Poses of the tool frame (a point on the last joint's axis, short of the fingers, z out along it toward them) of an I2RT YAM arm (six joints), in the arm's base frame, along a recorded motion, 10 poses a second.
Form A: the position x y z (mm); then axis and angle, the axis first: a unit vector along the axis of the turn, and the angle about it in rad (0 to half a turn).
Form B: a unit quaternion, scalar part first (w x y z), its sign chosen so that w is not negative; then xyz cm. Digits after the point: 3 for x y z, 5 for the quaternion.
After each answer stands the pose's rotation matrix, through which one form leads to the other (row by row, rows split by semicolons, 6 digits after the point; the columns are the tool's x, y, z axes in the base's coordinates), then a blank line. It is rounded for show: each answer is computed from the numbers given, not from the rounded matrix.
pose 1, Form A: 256.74, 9.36, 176.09, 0.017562, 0.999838, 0.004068, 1.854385
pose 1, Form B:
0.60008, 0.01405, 0.79981, 0.00325, 25.674, 0.936, 17.609
-0.279408 0.018567 0.959993; 0.026378 0.999584 -0.011655; -0.959810 0.022066 -0.279782

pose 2, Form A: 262.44, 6.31, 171.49, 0.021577, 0.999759, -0.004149, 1.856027
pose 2, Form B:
0.59943, 0.01727, 0.80024, -0.00332, 26.244, 0.631, 17.149
-0.280782 0.031623 0.959250; 0.023660 0.999381 -0.026020; -0.959480 0.015390 -0.281357

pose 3, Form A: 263.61, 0.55, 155.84, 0.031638, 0.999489, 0.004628, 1.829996
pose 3, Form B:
0.60979, 0.02508, 0.79216, 0.00367, 26.361, 0.055, 15.584
-0.255050 0.035253 0.966285; 0.044200 0.998716 -0.024770; -0.965917 0.036392 -0.256280

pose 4, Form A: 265.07, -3.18, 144.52, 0.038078, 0.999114, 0.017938, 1.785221
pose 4, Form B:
0.62738, 0.02965, 0.77802, 0.01397, 26.507, -0.318, 14.452
-0.211027 0.028612 0.977061; 0.063667 0.997851 -0.015470; -0.975405 0.058942 -0.212395

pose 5, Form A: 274.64, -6.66, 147.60, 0.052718, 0.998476, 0.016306, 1.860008
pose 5, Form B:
0.59783, 0.04226, 0.80040, 0.01307, 27.464, -0.666, 14.760
-0.281625 0.052021 0.958113; 0.083279 0.996086 -0.029604; -0.955904 0.071453 -0.284855

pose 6, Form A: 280.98, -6.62, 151.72, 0.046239, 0.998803, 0.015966, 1.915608
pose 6, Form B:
0.57532, 0.03782, 0.81695, 0.01306, 28.098, -0.662, 15.172
-0.335159 0.046768 0.941000; 0.076821 0.996798 -0.022180; -0.939025 0.064855 -0.337678

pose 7, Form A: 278.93, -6.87, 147.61, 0.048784, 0.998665, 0.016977, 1.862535
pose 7, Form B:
0.59682, 0.03914, 0.80131, 0.01362, 27.893, -0.687, 14.761
-0.284553 0.046472 0.957533; 0.078991 0.996565 -0.024892; -0.955400 0.068553 -0.287247

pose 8, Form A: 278.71, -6.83, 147.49, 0.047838, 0.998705, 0.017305, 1.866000
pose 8, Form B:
0.59543, 0.03843, 0.80237, 0.01390, 27.871, -0.683, 14.749
-0.287980 0.045119 0.956573; 0.078232 0.996659 -0.023458; -0.954435 0.068079 -0.290548

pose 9, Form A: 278.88, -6.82, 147.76, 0.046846, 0.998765, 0.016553, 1.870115
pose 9, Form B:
0.59377, 0.03769, 0.80364, 0.01332, 27.888, -0.682, 14.776
-0.292028 0.044768 0.955362; 0.076402 0.996804 -0.023356; -0.953353 0.066171 -0.294514

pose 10, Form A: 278.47, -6.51, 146.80, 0.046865, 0.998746, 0.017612, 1.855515
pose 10, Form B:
0.59963, 0.03750, 0.79927, 0.01409, 27.847, -0.651, 14.680
-0.278074 0.043051 0.959594; 0.076856 0.996789 -0.022448; -0.957480 0.067509 -0.280490

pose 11, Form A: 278.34, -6.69, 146.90, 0.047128, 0.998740, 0.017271, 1.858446
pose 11, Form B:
0.59846, 0.03776, 0.80015, 0.01384, 27.834, -0.669, 14.690
-0.280848 0.043861 0.958749; 0.076983 0.996766 -0.023049; -0.956660 0.067334 -0.283316

